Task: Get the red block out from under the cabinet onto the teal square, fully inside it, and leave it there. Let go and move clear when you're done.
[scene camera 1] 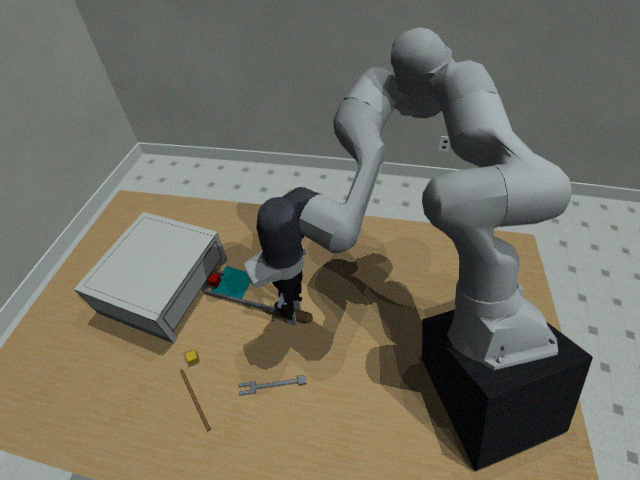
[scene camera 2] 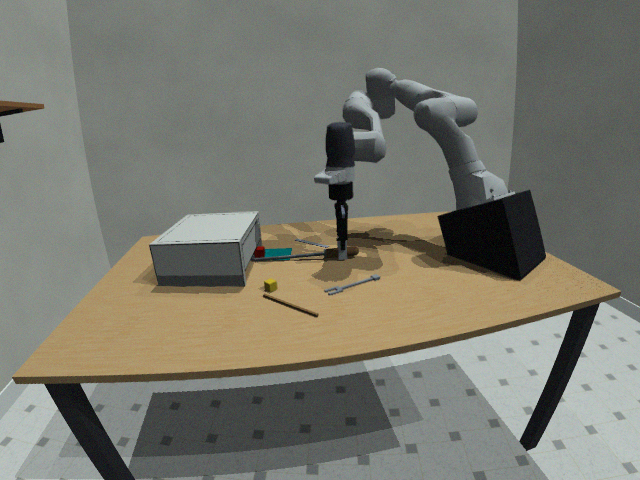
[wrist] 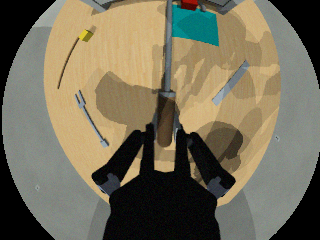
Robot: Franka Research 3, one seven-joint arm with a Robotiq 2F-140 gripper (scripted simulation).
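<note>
My gripper [scene camera 2: 342, 256] is in sight, and it shows in scene camera 1 [scene camera 1: 294, 317] and in the wrist view [wrist: 165, 119] too. I also see a teal square [wrist: 203, 28].
</note>
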